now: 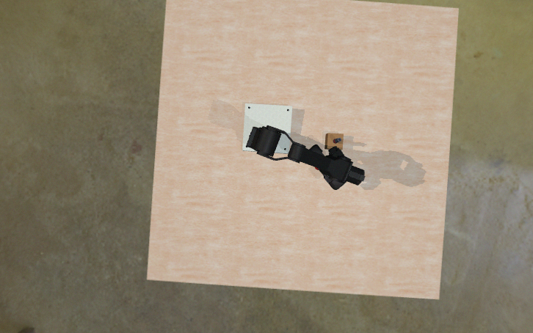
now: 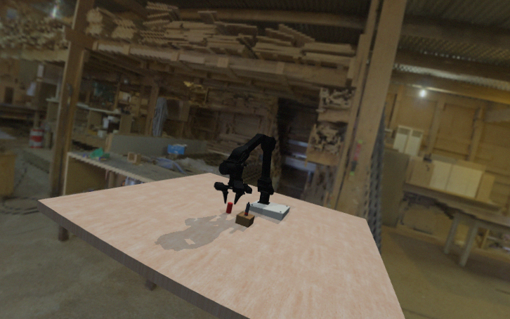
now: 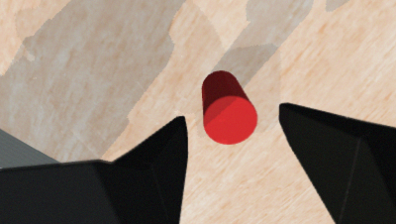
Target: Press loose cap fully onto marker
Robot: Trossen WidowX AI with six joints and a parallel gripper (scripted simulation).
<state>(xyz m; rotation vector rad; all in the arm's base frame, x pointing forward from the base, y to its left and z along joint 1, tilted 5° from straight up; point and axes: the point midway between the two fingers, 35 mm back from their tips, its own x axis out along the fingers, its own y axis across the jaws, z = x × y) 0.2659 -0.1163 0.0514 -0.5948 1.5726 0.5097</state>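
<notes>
The red cap is 20 mm below my gripper tip. The rest, counted from my gripper tip: holder block (70 mm ahead, 110 mm to the left, 30 mm below).
</notes>
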